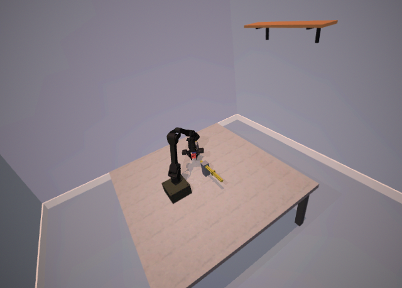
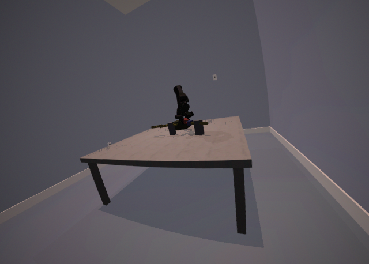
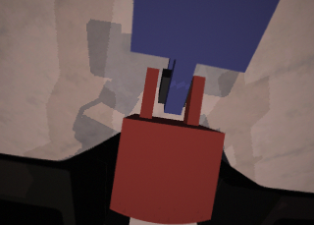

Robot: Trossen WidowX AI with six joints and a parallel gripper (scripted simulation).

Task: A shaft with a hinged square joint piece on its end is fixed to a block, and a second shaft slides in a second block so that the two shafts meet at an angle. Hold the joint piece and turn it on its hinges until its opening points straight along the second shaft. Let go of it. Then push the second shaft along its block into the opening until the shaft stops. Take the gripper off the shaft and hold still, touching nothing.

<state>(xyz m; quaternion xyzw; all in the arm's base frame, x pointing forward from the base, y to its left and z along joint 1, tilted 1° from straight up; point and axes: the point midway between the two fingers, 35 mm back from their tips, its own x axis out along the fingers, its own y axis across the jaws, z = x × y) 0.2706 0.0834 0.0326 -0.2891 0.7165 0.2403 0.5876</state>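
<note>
Right now my gripper tip is 30 mm below the red joint piece, 20 mm short of it and 10 mm to the right of it.
</note>
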